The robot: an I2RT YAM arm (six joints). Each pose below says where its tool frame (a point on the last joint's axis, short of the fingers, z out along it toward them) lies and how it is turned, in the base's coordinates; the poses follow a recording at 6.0 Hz.
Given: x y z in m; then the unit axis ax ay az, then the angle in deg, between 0 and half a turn.
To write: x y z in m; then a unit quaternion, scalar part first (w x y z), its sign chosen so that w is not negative. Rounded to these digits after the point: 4 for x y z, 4 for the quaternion.
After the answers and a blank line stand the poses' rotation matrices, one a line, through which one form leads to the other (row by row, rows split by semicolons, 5 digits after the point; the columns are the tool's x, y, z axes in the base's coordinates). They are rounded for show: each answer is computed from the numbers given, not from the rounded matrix.
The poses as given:
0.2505, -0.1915, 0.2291, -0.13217, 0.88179, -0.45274, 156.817
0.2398, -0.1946, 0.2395, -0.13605, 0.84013, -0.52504, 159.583
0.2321, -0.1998, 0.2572, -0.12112, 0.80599, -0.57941, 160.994
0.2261, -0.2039, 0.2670, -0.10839, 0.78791, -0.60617, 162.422
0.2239, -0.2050, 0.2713, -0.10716, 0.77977, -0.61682, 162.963
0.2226, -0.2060, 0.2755, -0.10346, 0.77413, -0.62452, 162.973
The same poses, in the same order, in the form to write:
0.2505, -0.1915, 0.2291, 0.2009, -0.1295, 0.8638, -0.4435
0.2398, -0.1946, 0.2395, 0.1772, -0.1339, 0.8268, -0.5167
0.2321, -0.1998, 0.2572, 0.1651, -0.1195, 0.7949, -0.5715
0.2261, -0.2039, 0.2670, 0.1528, -0.1071, 0.7787, -0.5991
0.2239, -0.2050, 0.2713, 0.1481, -0.1060, 0.7712, -0.6100
0.2226, -0.2060, 0.2755, 0.1480, -0.1023, 0.7656, -0.6176

-0.88572 -0.04545 0.46198; -0.40191 0.57308 -0.71418; -0.23229 -0.81824 -0.52585
-0.90132 -0.03826 0.43146; -0.40458 0.43012 -0.80704; -0.15470 -0.90196 -0.40316
-0.91694 -0.00123 0.39901; -0.37861 0.31833 -0.86909; -0.12595 -0.94798 -0.29236
-0.93036 0.01625 0.36629; -0.34988 0.25932 -0.90019; -0.10961 -0.96565 -0.23557
-0.93365 0.01727 0.35776; -0.34418 0.23329 -0.90946; -0.09917 -0.97225 -0.21187
-0.93523 0.02620 0.35307; -0.33954 0.21611 -0.91543; -0.10029 -0.97602 -0.19322

